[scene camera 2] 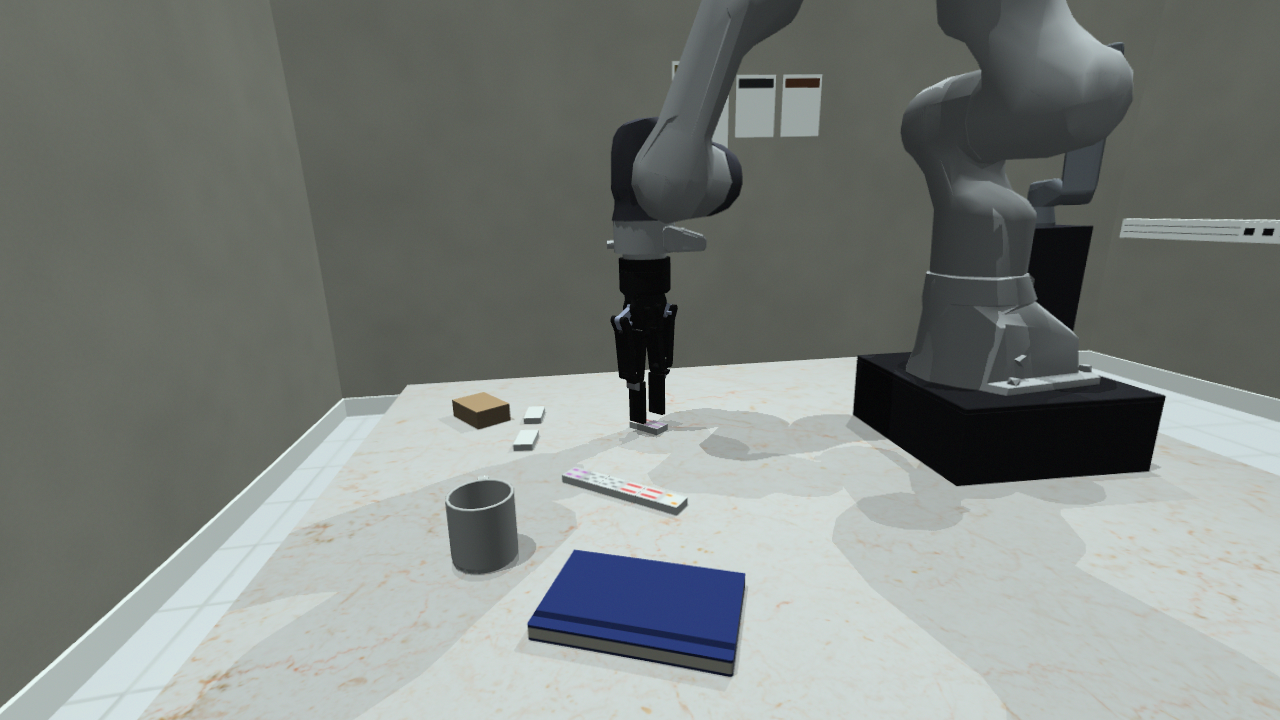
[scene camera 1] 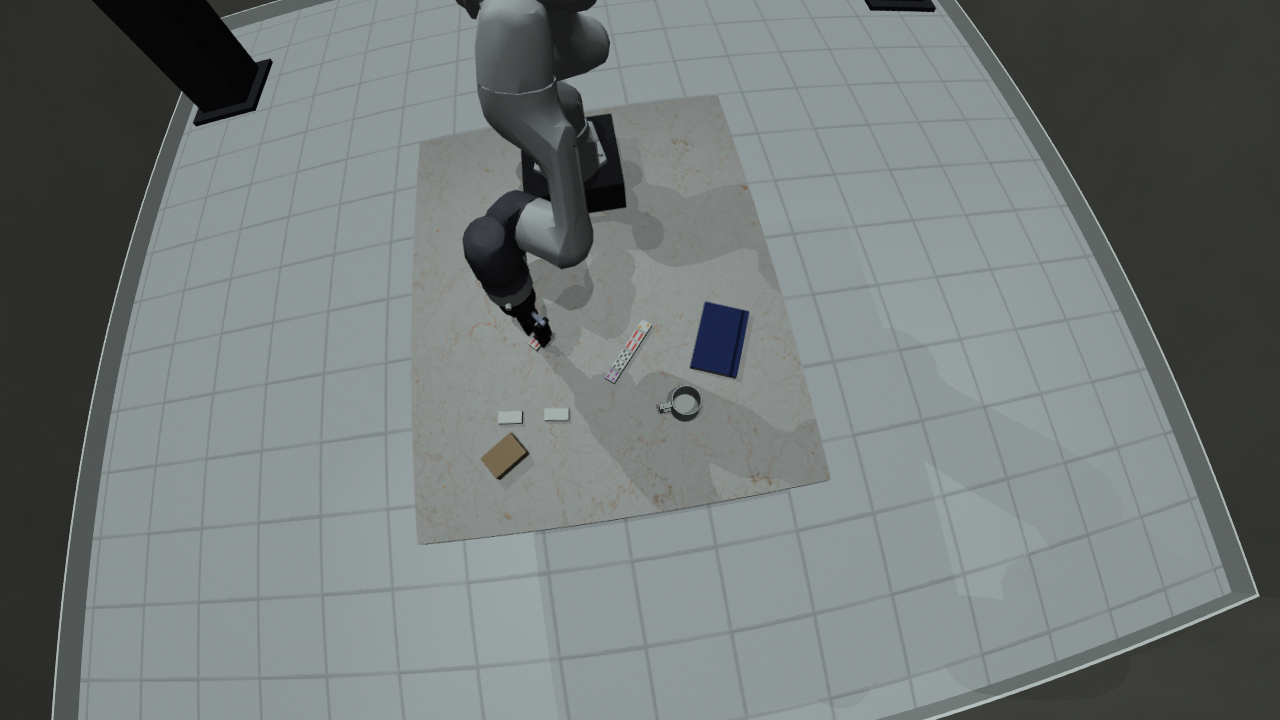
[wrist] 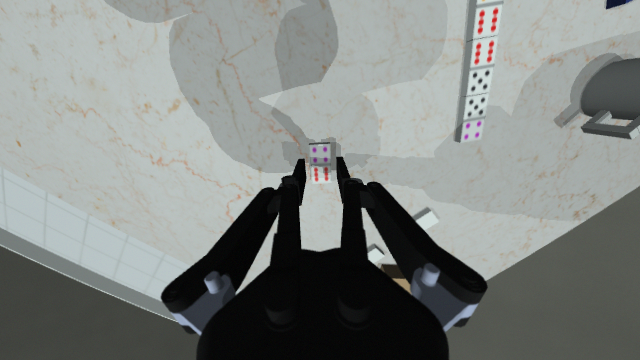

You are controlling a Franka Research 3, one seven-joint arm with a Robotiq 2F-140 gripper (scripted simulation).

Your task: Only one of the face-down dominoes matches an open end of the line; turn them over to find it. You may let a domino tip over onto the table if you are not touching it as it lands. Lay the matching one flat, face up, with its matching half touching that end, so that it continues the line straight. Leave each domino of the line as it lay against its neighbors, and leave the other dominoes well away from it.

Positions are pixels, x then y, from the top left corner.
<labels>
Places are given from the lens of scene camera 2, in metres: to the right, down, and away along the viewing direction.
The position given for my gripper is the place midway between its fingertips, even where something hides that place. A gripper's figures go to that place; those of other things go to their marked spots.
my gripper [scene camera 2: 647, 417]: 0.01, 0.09, 0.91
grey mug [scene camera 2: 481, 541]: -0.15, 0.17, 0.56
</labels>
